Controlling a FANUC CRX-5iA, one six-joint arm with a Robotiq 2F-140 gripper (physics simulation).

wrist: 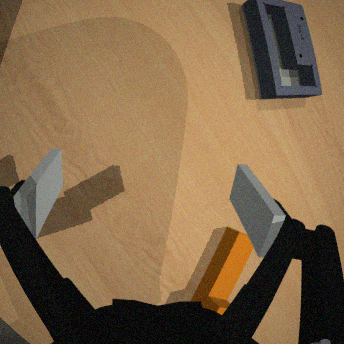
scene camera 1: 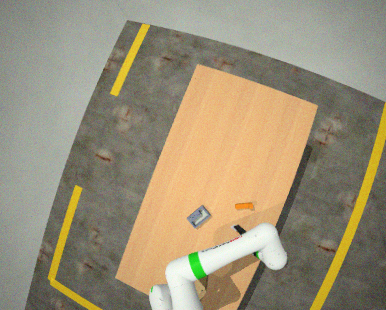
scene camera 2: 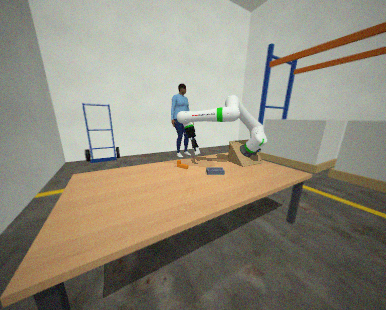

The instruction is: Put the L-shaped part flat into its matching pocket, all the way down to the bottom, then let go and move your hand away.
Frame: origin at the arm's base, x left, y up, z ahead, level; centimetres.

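Seen in the pictures: gripper, fingertip midpoint: (wrist: 148, 174) (scene camera 1: 236, 234) (scene camera 2: 198, 154); arm's base, link origin: (scene camera 2: 245, 151).
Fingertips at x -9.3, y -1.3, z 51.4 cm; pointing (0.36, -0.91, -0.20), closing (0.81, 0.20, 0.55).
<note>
Pixels of each thing's top centre, then the offset from my fingertips to it. Level surfaces: height alone.
- orange L-shaped part, top centre: (wrist: 241, 285) (scene camera 1: 244, 207) (scene camera 2: 182, 161) dz +17.2, dx +3.7, dy -4.5 cm
- grey-blue block, top centre: (wrist: 291, 43) (scene camera 1: 198, 217) (scene camera 2: 215, 168) dz -4.1, dx +26.2, dy -6.9 cm
- wooden table, surface height: dy -10.5 cm
The orange L-shaped part (scene camera 1: 244, 206) (scene camera 2: 183, 165) (wrist: 231, 262) rests on the table; in scene camera 2 its short arm appears to stick up. In the wrist view it lies at the lower right, its near end partly hidden by the gripper. The grey-blue block (scene camera 1: 192, 218) (scene camera 2: 215, 171) (wrist: 303, 41) lies apart from it, at the upper right of the wrist view, with its L-shaped pocket facing up and empty. My gripper (scene camera 1: 235, 228) (scene camera 2: 196, 148) (wrist: 148, 174) is wide open and empty above the table; the part lies below and beside its right finger in the wrist view.
The wooden table (scene camera 1: 225, 125) (scene camera 2: 125, 200) carries both objects. The arm's wedge-shaped base stand (scene camera 2: 239, 154) is at the table's far right in scene camera 2. Behind the table are a person (scene camera 2: 181, 107), a blue hand truck (scene camera 2: 100, 129) and a rack with a blue post (scene camera 2: 266, 82).
</note>
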